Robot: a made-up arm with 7 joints. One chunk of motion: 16 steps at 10 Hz.
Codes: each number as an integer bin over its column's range. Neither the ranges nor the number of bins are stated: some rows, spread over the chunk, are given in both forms.
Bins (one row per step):
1: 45 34 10 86 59 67 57
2: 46 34 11 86 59 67 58
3: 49 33 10 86 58 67 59
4: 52 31 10 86 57 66 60
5: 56 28 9 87 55 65 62
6: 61 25 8 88 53 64 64
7: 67 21 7 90 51 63 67
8: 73 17 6 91 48 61 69
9: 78 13 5 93 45 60 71
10: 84 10 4 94 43 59 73
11: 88 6 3 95 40 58 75
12: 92 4 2 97 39 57 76
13: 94 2 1 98 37 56 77
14: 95 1 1 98 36 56 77
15: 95 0 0 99 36 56 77
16: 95 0 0 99 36 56 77
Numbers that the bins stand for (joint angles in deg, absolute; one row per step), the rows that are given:
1: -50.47 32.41 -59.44 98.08 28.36 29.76 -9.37
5: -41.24 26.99 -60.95 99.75 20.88 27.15 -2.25
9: -22.78 13.45 -66.97 109.75 2.19 20.61 10.56
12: -11.03 5.32 -71.48 116.42 -9.03 16.68 17.68
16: -8.51 1.71 -74.49 119.75 -14.64 15.38 19.11
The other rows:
2: -49.63 32.41 -57.94 98.08 28.36 29.76 -7.95
3: -47.11 31.51 -59.44 98.08 26.49 29.76 -6.52
4: -44.60 29.70 -59.44 98.08 24.62 28.46 -5.10
6: -37.04 24.29 -62.45 101.41 17.14 25.84 0.60
7: -32.01 20.67 -63.96 104.75 13.40 24.53 4.87
8: -26.97 17.06 -65.46 106.42 7.80 21.92 7.71
10: -17.74 10.74 -68.47 111.42 -1.55 19.30 13.41
11: -14.38 7.13 -69.98 113.08 -7.16 17.99 16.26
13: -9.35 3.52 -72.99 118.08 -12.77 15.38 19.11
14: -8.51 2.61 -72.99 118.08 -14.64 15.38 19.11
15: -8.51 1.71 -74.49 119.75 -14.64 15.38 19.11

